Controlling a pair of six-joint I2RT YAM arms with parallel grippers.
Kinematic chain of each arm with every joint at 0, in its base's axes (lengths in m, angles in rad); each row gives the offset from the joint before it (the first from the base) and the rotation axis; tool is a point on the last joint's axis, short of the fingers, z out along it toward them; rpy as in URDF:
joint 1: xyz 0 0 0.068 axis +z
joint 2: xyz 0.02 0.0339 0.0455 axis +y
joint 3: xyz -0.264 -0.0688 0 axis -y
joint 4: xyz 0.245 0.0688 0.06 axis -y
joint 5: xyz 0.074 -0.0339 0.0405 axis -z
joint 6: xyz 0.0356 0 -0.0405 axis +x
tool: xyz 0 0 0 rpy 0 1.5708 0
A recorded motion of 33 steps. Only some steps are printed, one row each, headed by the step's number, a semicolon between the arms.
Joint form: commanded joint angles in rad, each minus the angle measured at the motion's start. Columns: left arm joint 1, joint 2, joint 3, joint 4, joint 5, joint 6; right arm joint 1, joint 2, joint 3, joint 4, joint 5, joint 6.
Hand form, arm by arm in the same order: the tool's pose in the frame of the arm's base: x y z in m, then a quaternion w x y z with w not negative. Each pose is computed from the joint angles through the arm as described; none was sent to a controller.
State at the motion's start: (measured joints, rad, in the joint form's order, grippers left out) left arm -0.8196 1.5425 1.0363 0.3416 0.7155 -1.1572; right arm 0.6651 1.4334 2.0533 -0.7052 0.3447 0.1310
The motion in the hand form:
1: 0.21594 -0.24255 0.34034 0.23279 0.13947 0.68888 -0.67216; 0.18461 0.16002 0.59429 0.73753 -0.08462 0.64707 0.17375
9: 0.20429 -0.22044 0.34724 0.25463 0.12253 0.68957 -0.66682; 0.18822 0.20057 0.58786 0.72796 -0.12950 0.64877 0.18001
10: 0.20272 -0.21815 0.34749 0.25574 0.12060 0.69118 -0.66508; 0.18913 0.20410 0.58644 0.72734 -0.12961 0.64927 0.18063
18: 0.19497 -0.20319 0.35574 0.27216 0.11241 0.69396 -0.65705; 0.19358 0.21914 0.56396 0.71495 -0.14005 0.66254 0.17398
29: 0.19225 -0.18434 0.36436 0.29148 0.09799 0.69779 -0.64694; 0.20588 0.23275 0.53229 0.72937 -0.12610 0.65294 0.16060
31: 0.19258 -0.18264 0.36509 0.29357 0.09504 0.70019 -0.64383; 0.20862 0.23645 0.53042 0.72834 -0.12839 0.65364 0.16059
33: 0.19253 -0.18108 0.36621 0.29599 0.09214 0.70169 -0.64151; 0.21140 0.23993 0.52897 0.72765 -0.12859 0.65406 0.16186
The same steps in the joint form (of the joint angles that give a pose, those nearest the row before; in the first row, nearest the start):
1: 0.0436 -0.1544 -0.0249 0.0502 -0.0544 0.1102; 0.1066 0.0122 0.0784 0.1812 0.0608 -0.0941
9: 0.0658 -0.2568 -0.0781 0.0094 -0.0875 0.1133; 0.2058 0.1012 0.1308 0.1931 0.0832 -0.1429
10: 0.0675 -0.2685 -0.0835 -0.0013 -0.0913 0.1151; 0.2121 0.1073 0.1285 0.2004 0.0885 -0.1421
18: 0.0855 -0.3381 -0.0946 -0.0648 -0.1110 0.1317; 0.2353 0.0871 0.0050 0.2596 0.1070 -0.1410
29: 0.1305 -0.4009 -0.0955 -0.1324 -0.1176 0.1445; 0.2354 0.0512 -0.2110 0.4788 0.1447 -0.1670
31: 0.1358 -0.4048 -0.0920 -0.1465 -0.1214 0.1482; 0.2355 0.0638 -0.2069 0.4836 0.1416 -0.1678
33: 0.1398 -0.4094 -0.0886 -0.1583 -0.1263 0.1504; 0.2353 0.0767 -0.2013 0.4894 0.1394 -0.1652

